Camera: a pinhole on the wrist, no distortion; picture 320 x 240 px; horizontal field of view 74.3 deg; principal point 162.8 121.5 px. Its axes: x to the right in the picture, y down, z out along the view. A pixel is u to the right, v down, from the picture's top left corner.
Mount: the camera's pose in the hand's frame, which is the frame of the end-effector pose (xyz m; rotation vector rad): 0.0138 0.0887 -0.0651 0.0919 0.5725 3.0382
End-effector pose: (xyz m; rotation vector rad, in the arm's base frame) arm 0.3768 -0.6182 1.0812 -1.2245 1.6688 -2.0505
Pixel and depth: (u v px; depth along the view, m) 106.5 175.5 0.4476
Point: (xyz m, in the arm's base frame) 0.5102 -1.0348 1.0325
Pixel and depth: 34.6 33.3 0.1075
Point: 0.2805 -0.7386 0.9737
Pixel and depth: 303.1 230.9 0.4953
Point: 0.9035 -0.8039 0.9078
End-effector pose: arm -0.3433 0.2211 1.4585 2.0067 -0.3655 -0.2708
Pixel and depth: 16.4 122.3 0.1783
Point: -0.2578 0.0261 1.5422
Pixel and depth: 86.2 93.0 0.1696
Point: -0.3134 0.0508 1.5702
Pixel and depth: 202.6 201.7 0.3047
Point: -0.4725 -0.0266 1.4278
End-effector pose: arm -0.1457 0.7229 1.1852 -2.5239 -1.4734 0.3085
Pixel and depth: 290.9 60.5 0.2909
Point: -0.0292 0.4775 0.9420
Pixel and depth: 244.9 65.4 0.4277
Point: 0.0118 0.4665 0.8083
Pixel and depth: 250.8 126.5 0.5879
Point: -0.1253 0.4441 0.6385
